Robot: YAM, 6 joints.
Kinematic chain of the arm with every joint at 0, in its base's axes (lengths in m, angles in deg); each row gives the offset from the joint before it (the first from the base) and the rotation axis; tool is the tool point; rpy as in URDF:
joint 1: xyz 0 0 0.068 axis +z
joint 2: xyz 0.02 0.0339 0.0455 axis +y
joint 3: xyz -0.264 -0.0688 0 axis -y
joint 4: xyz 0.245 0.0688 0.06 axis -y
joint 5: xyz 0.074 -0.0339 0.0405 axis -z
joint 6: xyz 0.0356 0 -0.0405 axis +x
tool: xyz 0 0 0 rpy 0 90 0
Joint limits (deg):
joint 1: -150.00..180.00
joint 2: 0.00..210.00
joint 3: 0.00..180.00
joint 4: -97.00..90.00
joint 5: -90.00..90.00
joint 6: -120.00..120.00
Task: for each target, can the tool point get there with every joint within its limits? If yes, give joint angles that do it. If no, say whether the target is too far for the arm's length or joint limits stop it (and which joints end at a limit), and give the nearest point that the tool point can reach.
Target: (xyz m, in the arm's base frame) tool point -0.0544 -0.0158 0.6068
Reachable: yes | joints 11.59 40.96 84.31 54.05 7.39 -13.20
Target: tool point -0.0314 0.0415 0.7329
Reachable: yes | joints 127.17 85.40 149.52 25.74 0.05 -42.53
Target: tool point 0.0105 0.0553 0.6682
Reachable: yes | joints -79.08 68.28 157.24 -50.89 -35.80 46.87
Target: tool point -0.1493 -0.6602 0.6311
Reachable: no: too far | nearest point -0.1128 -0.4990 0.5008 | short by 0.210 m
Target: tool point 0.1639 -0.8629 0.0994
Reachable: no: too far | nearest point 0.1205 -0.6344 0.1032 | short by 0.233 m
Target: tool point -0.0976 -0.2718 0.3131
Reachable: yes | joints -114.54 77.80 66.70 -33.32 -42.57 95.47
